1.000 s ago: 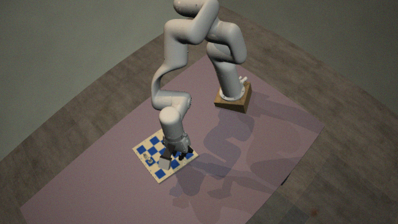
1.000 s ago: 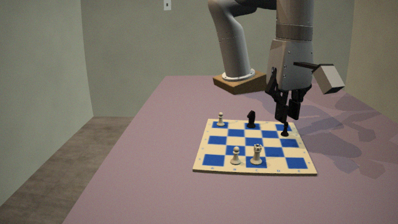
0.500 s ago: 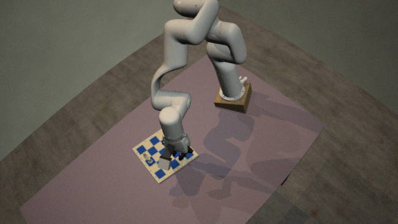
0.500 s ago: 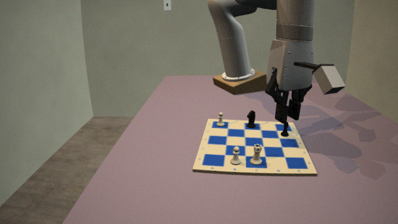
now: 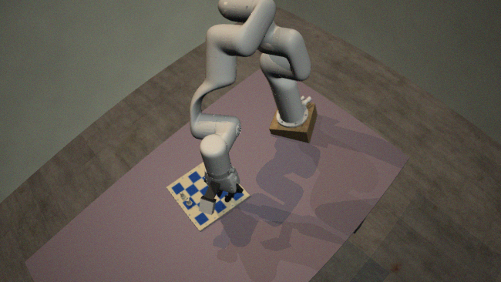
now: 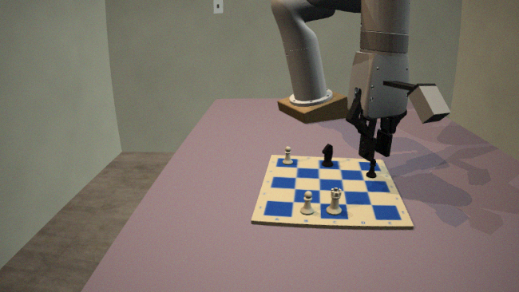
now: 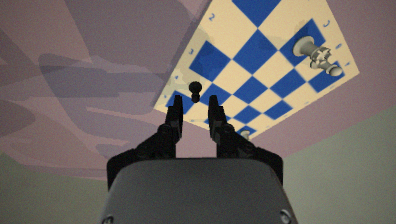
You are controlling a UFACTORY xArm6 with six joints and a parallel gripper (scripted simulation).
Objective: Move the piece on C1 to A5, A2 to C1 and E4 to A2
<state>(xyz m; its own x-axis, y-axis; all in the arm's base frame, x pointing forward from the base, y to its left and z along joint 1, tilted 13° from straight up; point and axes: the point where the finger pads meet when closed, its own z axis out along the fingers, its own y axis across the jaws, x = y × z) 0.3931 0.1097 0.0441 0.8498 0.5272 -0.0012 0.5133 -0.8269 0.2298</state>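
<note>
Right now my hand is 4 cm above the black pawn. Also, from my hand: white rook 11 cm ahead, 8 cm to the right, 4 cm below; chessboard 4 cm ahead, 7 cm to the right, 6 cm below; black knight 4 cm behind, 8 cm to the right, 4 cm below.
</note>
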